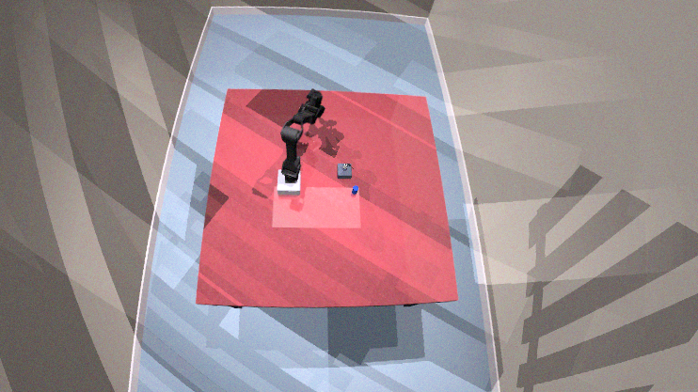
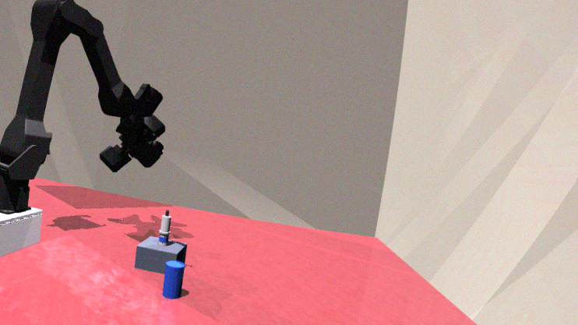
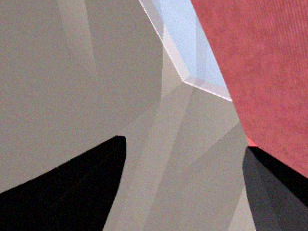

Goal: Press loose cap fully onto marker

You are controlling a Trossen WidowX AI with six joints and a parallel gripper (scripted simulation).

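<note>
Now: the blue cap 480 mm to the right of my gripper tip, 290 mm ahead of it and 140 mm below it. Round my gripper tip: holder block 360 mm to the right, 230 mm ahead, 140 mm below.
</note>
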